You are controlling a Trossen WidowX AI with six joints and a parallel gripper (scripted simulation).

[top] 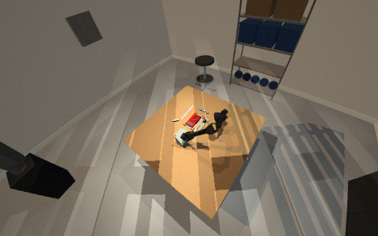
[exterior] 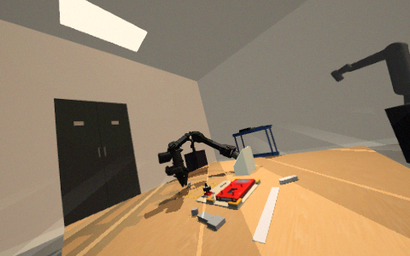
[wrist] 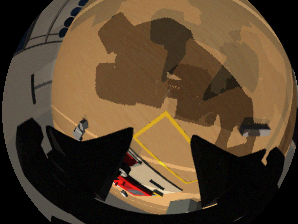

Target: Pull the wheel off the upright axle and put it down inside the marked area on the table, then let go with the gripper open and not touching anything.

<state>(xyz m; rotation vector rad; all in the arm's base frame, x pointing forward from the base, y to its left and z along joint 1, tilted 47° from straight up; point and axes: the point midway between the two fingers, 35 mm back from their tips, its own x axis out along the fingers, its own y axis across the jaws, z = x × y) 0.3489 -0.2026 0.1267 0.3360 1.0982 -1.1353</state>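
Right now my gripper tip is 5 cm past the pale grey plate, 25 cm to the right of it and 4 cm above it. From my gripper tip the other things lie so: long grey strip (5 cm ahead, 43 cm to the left, 5 cm below).
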